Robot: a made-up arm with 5 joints.
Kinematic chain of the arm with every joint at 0, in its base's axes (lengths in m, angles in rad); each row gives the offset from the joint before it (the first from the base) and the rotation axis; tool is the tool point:
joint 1: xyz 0 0 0.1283 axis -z
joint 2: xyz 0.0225 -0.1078 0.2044 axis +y
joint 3: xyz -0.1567 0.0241 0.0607 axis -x
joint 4: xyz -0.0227 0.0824 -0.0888 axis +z
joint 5: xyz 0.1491 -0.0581 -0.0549 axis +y
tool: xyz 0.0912 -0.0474 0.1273
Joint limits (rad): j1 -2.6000..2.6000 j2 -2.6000..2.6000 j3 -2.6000..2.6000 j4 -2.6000..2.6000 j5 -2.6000..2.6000
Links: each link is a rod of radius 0.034 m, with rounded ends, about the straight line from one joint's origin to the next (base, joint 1, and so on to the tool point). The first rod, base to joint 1, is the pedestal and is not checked.
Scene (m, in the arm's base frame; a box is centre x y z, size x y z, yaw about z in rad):
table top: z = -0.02
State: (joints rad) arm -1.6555 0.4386 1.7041 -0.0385 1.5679
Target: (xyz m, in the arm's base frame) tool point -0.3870 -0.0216 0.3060
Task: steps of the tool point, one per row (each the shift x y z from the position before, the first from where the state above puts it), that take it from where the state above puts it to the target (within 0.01 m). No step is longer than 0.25 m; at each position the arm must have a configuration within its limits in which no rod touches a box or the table.
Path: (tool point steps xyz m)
1: -0.0032 -0.1085 0.1231
2: -0.0793 -0.1429 0.0884
3: -0.1599 -0.1156 0.0245
4: -0.1993 -0.0331 -0.0518
5: -0.1683 0.0648 -0.1204
6: -0.0740 0.1280 -0.1644

